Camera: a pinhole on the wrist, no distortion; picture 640 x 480 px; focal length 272.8 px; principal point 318.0 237.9 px. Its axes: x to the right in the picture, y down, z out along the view. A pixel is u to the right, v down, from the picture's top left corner.
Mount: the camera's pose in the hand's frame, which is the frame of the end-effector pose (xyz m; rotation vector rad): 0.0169 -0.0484 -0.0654 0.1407 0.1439 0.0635
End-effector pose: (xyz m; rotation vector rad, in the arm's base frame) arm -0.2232 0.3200 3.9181 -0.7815 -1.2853 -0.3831
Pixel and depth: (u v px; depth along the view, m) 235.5 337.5 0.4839
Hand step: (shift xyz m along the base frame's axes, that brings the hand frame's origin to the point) -0.3055 0.3439 -0.0420
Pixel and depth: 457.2 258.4 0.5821
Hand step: -0.2674 0.3520 0.4296
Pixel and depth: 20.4 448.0 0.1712
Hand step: -0.1143 0.1106 -0.1440
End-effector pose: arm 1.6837 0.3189 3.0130 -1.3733 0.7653 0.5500
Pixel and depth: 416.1 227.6 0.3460
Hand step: 0.2385 0.2212 -0.0735
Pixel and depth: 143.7 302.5 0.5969
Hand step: -0.0742 0.6065 0.2370
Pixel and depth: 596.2 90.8 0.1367
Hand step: 0.2185 0.0051 -0.0492
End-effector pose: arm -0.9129 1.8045 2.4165 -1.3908 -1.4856 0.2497
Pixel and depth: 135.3 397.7 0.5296
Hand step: -0.3773 0.0834 -0.5000
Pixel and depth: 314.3 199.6 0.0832
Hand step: -0.0486 0.0088 0.0606
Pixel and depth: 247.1 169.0 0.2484
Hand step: -0.2280 0.0329 0.0268
